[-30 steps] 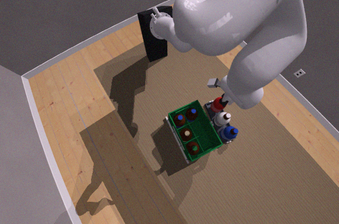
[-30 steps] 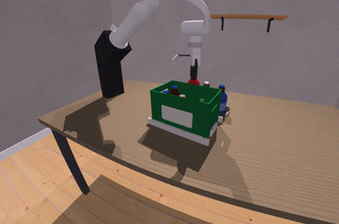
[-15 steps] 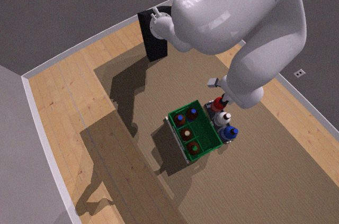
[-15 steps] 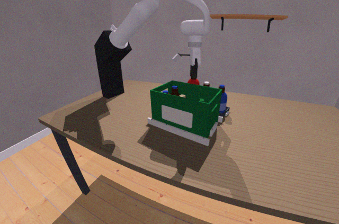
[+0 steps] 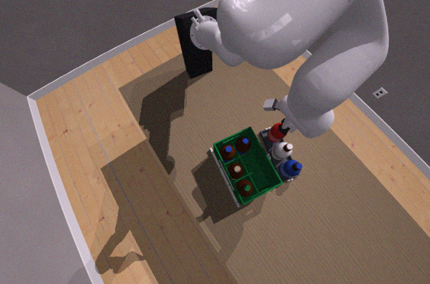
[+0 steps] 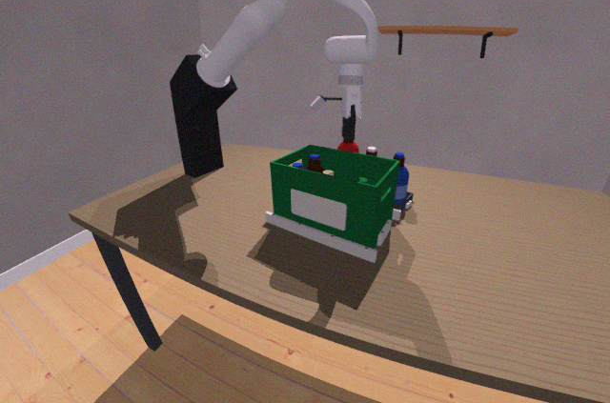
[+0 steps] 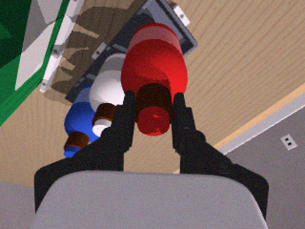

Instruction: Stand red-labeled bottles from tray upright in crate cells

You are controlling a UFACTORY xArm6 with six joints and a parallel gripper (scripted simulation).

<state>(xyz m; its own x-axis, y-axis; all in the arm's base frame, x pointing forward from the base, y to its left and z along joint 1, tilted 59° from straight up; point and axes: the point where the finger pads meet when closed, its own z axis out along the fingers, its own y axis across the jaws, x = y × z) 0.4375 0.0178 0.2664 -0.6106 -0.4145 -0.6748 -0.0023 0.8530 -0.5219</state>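
The red-labeled bottle lies 70 mm below my hand. From my hand the other things lie so: white-labeled bottle 110 mm below, 60 mm to the right, 60 mm ahead; then grey tray 180 mm below, 60 mm to the right, 60 mm ahead; then blue-labeled bottle 130 mm to the right, 130 mm ahead, 110 mm below.
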